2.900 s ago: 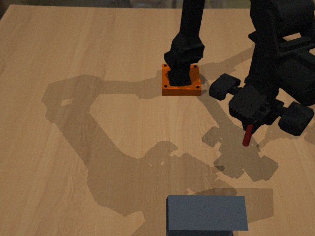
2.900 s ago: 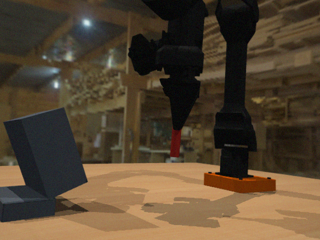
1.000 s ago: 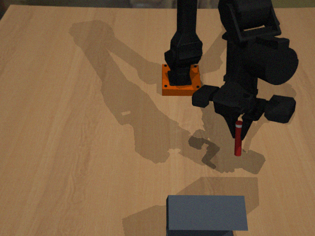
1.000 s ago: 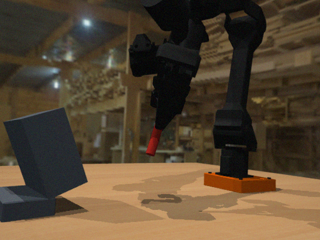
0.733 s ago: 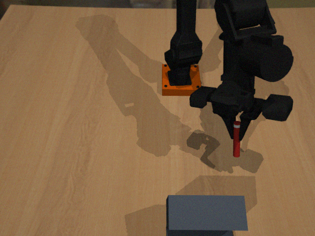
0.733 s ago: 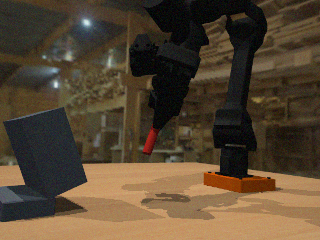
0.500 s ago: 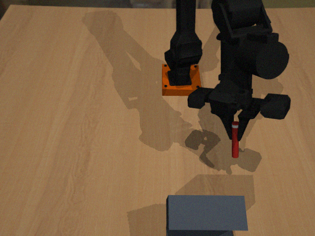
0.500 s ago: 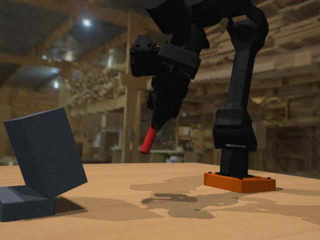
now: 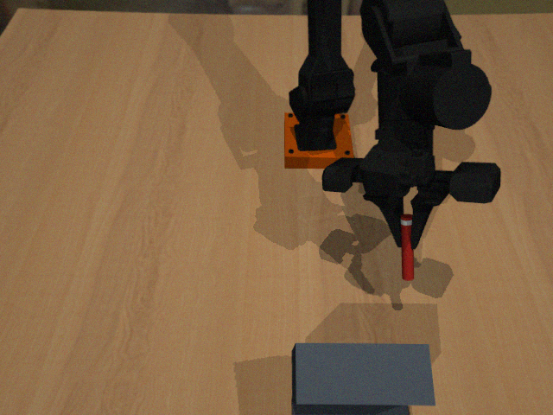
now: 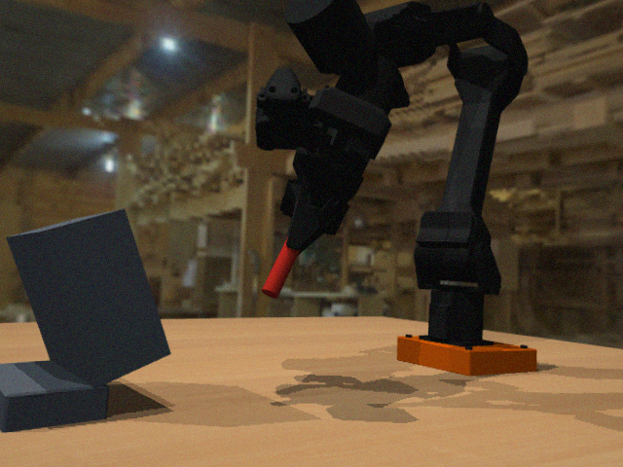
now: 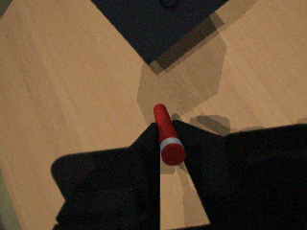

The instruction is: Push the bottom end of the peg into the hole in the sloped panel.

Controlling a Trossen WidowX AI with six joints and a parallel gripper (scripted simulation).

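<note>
The sloped panel is 13 cm ahead of my gripper tip, 9 cm to the right of it and 4 cm below it. From my gripper tip the other things lie so: low foot (16 cm ahead, 9 cm to the right, 11 cm below); round red peg (1 cm behind, 1 cm above).
</note>
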